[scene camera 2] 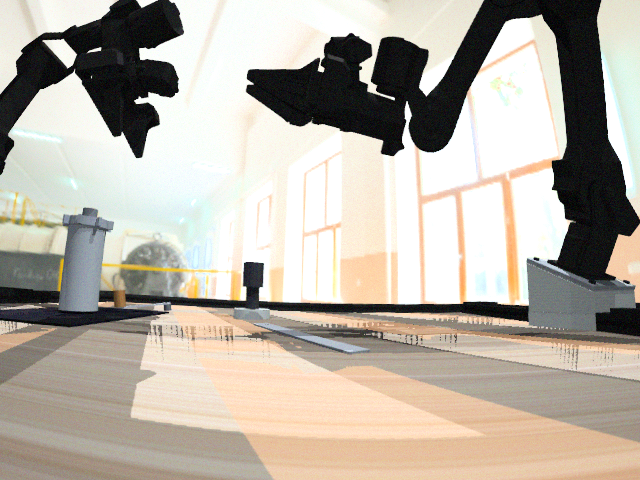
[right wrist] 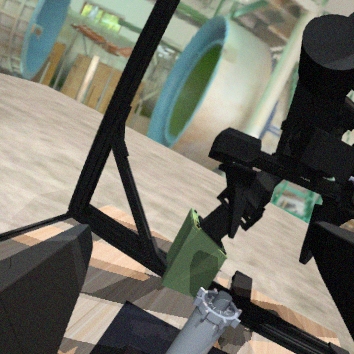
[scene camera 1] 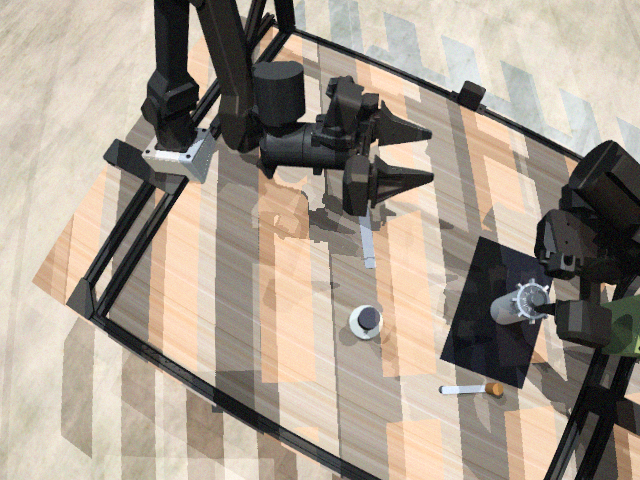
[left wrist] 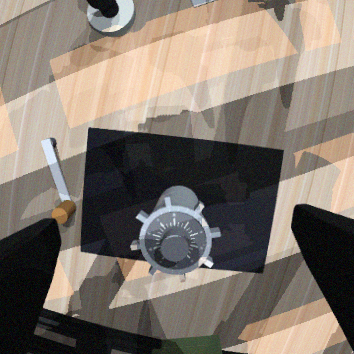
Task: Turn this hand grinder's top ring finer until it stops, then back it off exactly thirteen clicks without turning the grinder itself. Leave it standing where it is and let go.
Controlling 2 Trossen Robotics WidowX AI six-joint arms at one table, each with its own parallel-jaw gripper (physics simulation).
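Frame: origin at the left arm's base, x ahead, y left, z up, level; millimetres.
Seen in the pictures: left gripper, between the fingertips: [scene camera 2: 129, 148] [right wrist: 267, 250] [scene camera 1: 538, 277] [left wrist: 177, 224]; right gripper, between the fingertips: [scene camera 2: 246, 82] [right wrist: 202, 235] [scene camera 1: 432, 155]; left arm's base, origin of its link: [right wrist: 208, 231]; right arm's base, origin of its link: [scene camera 2: 580, 271] [scene camera 1: 176, 141].
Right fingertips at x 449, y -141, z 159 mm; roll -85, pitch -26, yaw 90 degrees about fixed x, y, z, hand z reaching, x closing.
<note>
Offsets run from my right fingertips to a thing's middle. "*": to the spot under its first point.
A grey cylindrical hand grinder @[dz -218, dx -207, dy +129 mm] [scene camera 1: 501, 311] [scene camera 2: 81, 268] [left wrist: 176, 194] [right wrist: 192, 340] stands upright on a dark mat [scene camera 1: 465, 330] [scene camera 2: 31, 315] [left wrist: 115, 155] [right wrist: 125, 327]. Its lugged top ring @[dz -170, dx -207, dy +129 mm] [scene camera 2: 90, 222] [left wrist: 143, 239] surrounds a dial with pale marks and a central knob. My left gripper [scene camera 2: 128, 146] [left wrist: 177, 224] is open and empty, high above the grinder. In scene camera 1 its arm reaches over the grinder's right side. My right gripper [scene camera 1: 431, 155] [scene camera 2: 249, 82] is open and empty, well away from the grinder.
A crank handle @[* dz -282, dx -144, dy +276 mm] [scene camera 1: 462, 389] [left wrist: 56, 170] with a wooden knob lies beside the mat. A dark-handled tamper-like piece @[dz -248, dx +38, dy +184 mm] [scene camera 1: 368, 317] [scene camera 2: 253, 273] stands farther off, near a flat metal strip @[dz -292, dx +70, dy -16 mm] [scene camera 1: 367, 242] [scene camera 2: 320, 341]. A green arm base [scene camera 1: 628, 320] [right wrist: 192, 265] and dark frame rails border the table.
</note>
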